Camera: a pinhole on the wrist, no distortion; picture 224 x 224 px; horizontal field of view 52.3 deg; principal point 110.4 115.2 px. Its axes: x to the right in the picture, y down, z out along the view. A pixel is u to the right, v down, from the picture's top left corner.
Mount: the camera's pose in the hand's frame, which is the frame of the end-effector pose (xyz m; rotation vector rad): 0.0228 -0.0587 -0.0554 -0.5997 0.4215 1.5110
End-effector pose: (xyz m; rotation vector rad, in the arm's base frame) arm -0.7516 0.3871 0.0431 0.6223 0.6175 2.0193
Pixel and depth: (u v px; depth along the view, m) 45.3 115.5 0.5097
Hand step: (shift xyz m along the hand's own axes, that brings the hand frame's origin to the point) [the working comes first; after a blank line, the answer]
In the camera's frame: -0.1455 0.0007 0.5097

-0.0370 0.1341 0.4347
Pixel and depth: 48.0 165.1 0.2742
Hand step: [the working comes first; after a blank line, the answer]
In the camera's frame: -0.0750 0.0600 0.2742

-0.0685 0.0453 0.2000
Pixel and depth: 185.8 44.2 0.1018
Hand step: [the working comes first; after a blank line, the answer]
In the camera's frame: 0.0336 -0.0317 0.1018

0.0445 0.0309 0.0078
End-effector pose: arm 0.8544 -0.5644 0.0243 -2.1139 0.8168 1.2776
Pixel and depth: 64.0 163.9 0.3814
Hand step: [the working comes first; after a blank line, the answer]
In the camera's frame: -0.0776 0.0814 0.3814

-0.1013 0.1073 0.2839
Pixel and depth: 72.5 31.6 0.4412
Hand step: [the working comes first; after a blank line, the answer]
In the camera's frame: -0.0733 -0.1617 0.4412

0.1340 0.1563 0.3540
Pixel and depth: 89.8 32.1 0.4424
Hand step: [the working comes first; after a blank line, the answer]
In the camera's frame: -0.0400 -0.1612 0.4424

0.1345 0.1835 0.3347
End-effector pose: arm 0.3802 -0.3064 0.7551 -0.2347 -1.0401 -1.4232
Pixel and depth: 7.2 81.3 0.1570
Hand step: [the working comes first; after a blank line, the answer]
In the camera's frame: -0.0710 -0.0233 0.1570

0.0269 -0.0192 0.1139
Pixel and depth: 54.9 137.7 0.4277
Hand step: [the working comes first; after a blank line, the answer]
In the camera's frame: -0.1041 0.0422 0.4277

-0.0681 0.1158 0.3406
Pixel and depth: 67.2 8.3 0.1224
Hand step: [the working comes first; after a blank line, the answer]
In the camera's frame: -0.0232 -0.0574 0.1224

0.0660 -0.0008 0.0612
